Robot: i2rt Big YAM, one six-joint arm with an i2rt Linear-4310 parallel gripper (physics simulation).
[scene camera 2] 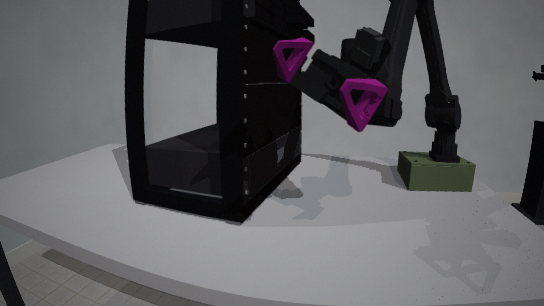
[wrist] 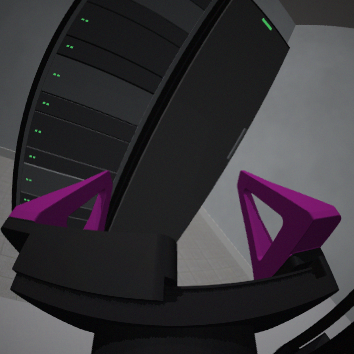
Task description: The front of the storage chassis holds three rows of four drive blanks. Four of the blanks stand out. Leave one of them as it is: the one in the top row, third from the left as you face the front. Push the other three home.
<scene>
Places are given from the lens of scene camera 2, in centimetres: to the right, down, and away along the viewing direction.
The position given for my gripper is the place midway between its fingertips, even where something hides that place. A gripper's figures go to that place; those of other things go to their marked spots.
my gripper (scene camera 2: 307,62): 4, -10, 32
black rack (scene camera 2: 256,143): -3, -2, 64
</scene>
